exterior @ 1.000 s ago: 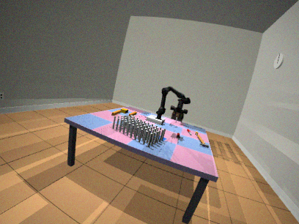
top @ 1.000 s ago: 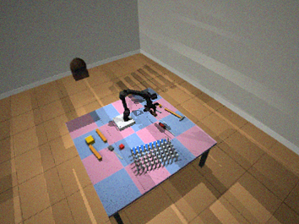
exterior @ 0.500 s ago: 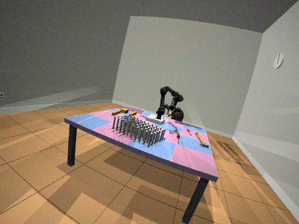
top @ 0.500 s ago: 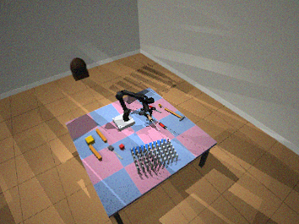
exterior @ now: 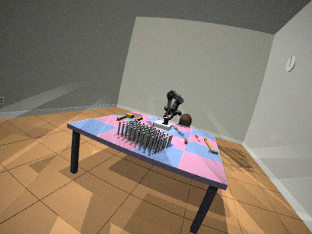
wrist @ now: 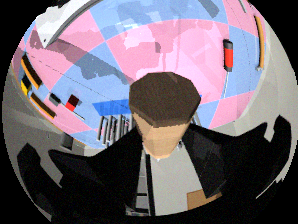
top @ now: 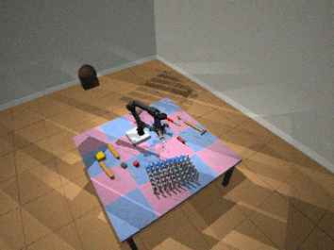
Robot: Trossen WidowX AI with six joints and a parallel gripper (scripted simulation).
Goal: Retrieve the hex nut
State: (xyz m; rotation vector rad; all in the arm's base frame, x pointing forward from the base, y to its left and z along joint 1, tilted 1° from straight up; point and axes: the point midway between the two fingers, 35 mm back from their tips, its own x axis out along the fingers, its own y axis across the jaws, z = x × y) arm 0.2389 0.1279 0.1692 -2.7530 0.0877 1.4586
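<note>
Right now the blue taped strip is 18 cm ahead of my gripper tip, 3 cm to the right of it and 19 cm below it. Also, from my gripper tip: yellow block: 15 cm behind, 60 cm to the right, 17 cm below; then red cube: 8 cm ahead, 30 cm to the right, 17 cm below; then brown-handled tool: 10 cm ahead, 1 cm to the right.
</note>
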